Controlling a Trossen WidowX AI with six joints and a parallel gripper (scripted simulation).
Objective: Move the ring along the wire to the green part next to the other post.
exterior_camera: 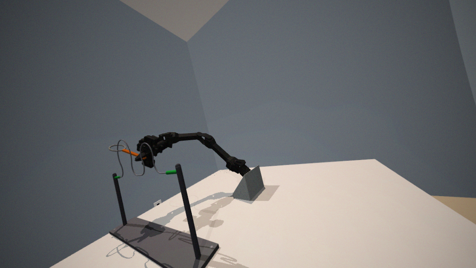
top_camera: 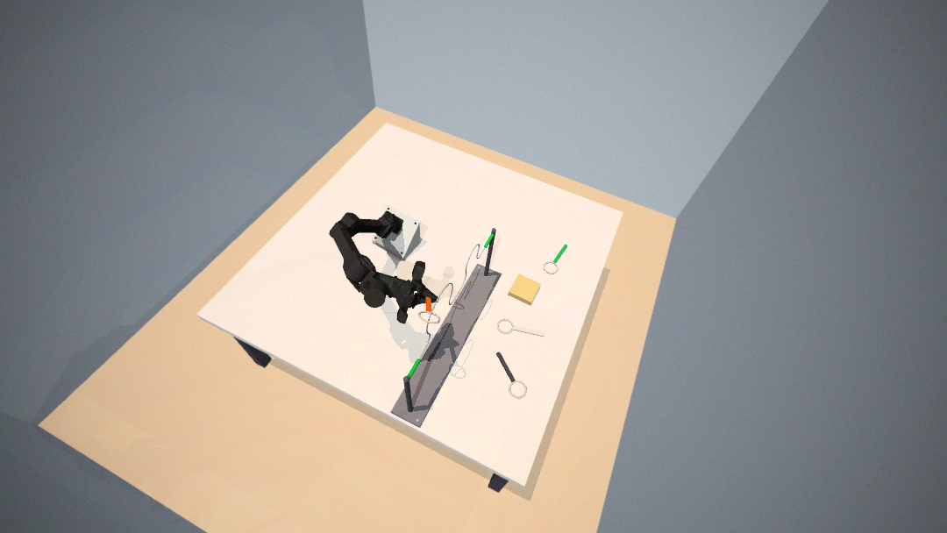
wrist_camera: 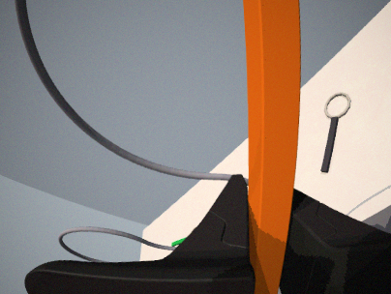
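Right now my gripper tip is 1 cm short of the ring with orange handle, 7 cm to the left of it and 6 cm below it. From my gripper tip the other things lie so: white-handled ring 21 cm ahead, 23 cm to the left, 34 cm below; then black-handled ring 29 cm ahead, 4 cm to the left, 34 cm below; then tan block 16 cm ahead, 40 cm to the left, 33 cm below.
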